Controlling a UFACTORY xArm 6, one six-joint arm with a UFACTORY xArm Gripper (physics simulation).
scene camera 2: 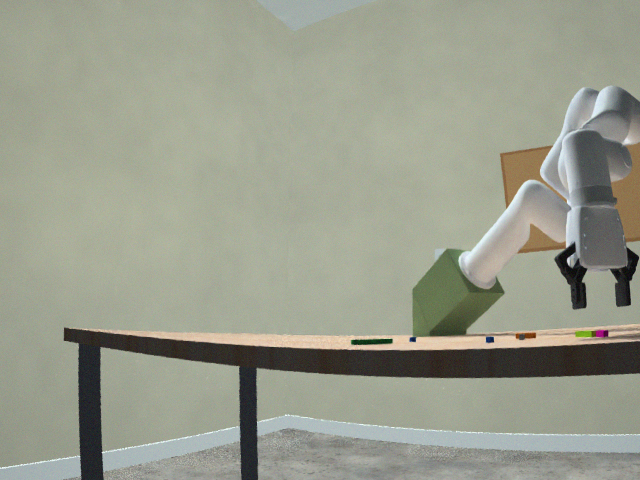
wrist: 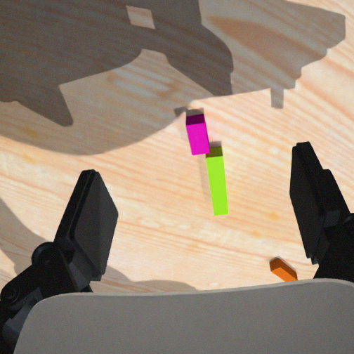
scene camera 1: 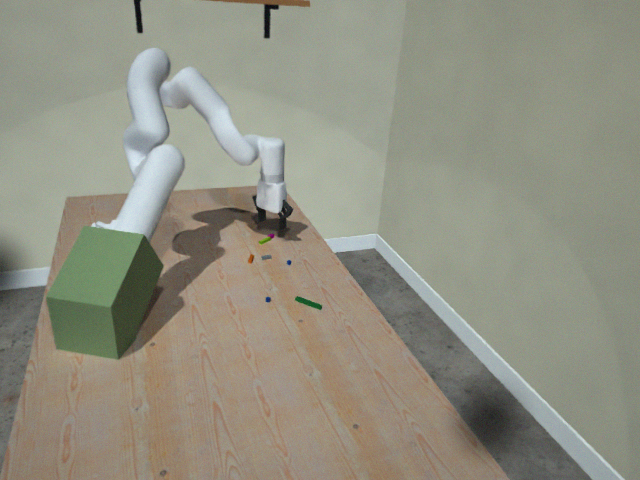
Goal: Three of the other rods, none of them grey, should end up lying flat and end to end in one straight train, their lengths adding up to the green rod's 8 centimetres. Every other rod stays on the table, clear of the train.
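Pixels of known places: gripper, between the fingertips: (scene camera 2: pixel 602 307) (scene camera 1: pixel 271 225); arm's base, origin of its link: (scene camera 2: pixel 476 270) (scene camera 1: pixel 125 246).
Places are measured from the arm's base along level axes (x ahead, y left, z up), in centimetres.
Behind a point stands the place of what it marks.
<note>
My gripper (scene camera 1: pixel 271 226) {x 34.5, y 43.4, z -13.0 cm} (scene camera 2: pixel 601 305) {x 34.5, y 43.4, z -13.0 cm} (wrist: pixel 196 180) is wide open and empty above the table. Below it lie the magenta rod (scene camera 1: pixel 271 235) {x 34.5, y 42.9, z -16.7 cm} (scene camera 2: pixel 602 333) {x 35.2, y 43.4, z -17.1 cm} (wrist: pixel 198 137) and the lime rod (scene camera 1: pixel 265 240) {x 32.6, y 39.4, z -17.0 cm} (scene camera 2: pixel 585 333) {x 33.3, y 40.0, z -17.1 cm} (wrist: pixel 218 185), both flat. In the wrist view their facing ends are offset sideways by about one rod width, near or touching at a corner. The orange rod (scene camera 1: pixel 251 258) {x 28.8, y 26.3, z -16.8 cm} (scene camera 2: pixel 529 335) {x 29.3, y 27.7, z -17.1 cm} (wrist: pixel 283 270) lies apart, near the grey rod (scene camera 1: pixel 266 257) {x 33.4, y 27.4, z -16.9 cm} (scene camera 2: pixel 521 336) {x 34.8, y 28.5, z -17.0 cm}. One blue rod (scene camera 1: pixel 288 262) {x 40.4, y 24.6, z -16.9 cm} (scene camera 2: pixel 489 339) {x 41.1, y 25.3, z -17.1 cm} is right of the grey one; another blue rod (scene camera 1: pixel 267 299) {x 34.7, y 3.5, z -16.9 cm} (scene camera 2: pixel 412 339) {x 35.3, y 4.2, z -17.2 cm} is near the long green rod (scene camera 1: pixel 308 302) {x 45.9, y 2.2, z -16.8 cm} (scene camera 2: pixel 371 341) {x 46.4, y 2.9, z -17.1 cm}.
The arm's green base block (scene camera 1: pixel 103 268) {x -1.1, y -12.7, z 1.0 cm} (scene camera 2: pixel 444 294) {x 6.0, y -7.2, z -6.2 cm} stands at the left of the wooden table (scene camera 1: pixel 258 413) {x 34.6, y -36.9, z -17.7 cm} in scene camera 1. The table's right edge runs beyond the blue and green rods. The arm's shadow falls near the magenta rod.
</note>
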